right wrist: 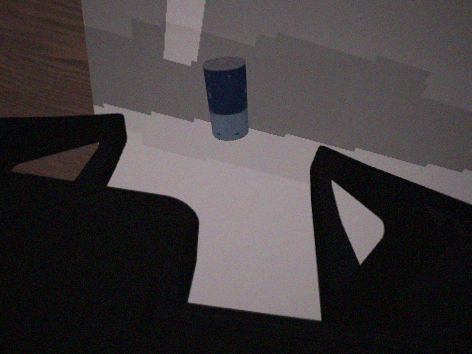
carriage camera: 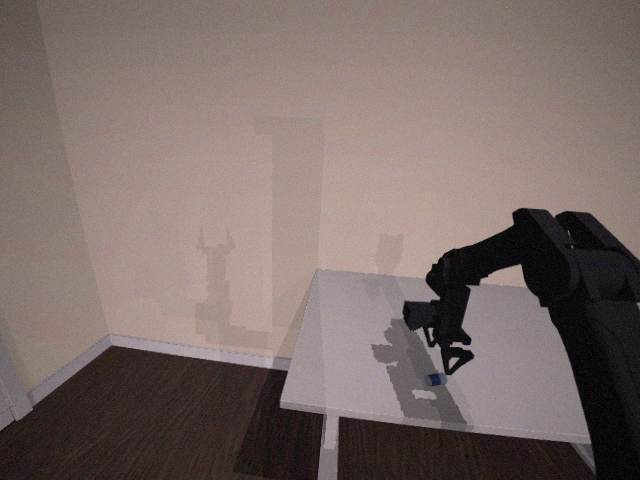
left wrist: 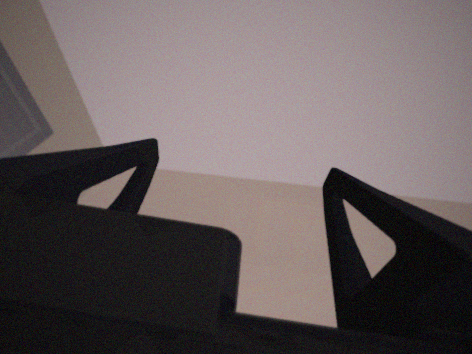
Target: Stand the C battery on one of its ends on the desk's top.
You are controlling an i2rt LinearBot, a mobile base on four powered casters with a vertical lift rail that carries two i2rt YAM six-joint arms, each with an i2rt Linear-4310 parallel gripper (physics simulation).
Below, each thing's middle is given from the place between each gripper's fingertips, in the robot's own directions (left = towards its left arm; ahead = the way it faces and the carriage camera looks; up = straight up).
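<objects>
C battery (right wrist: 225, 77): my left hand 530 mm above it, 650 mm to the left of it, 390 mm short of it.
C battery again: my right hand 6 cm above it.
</objects>
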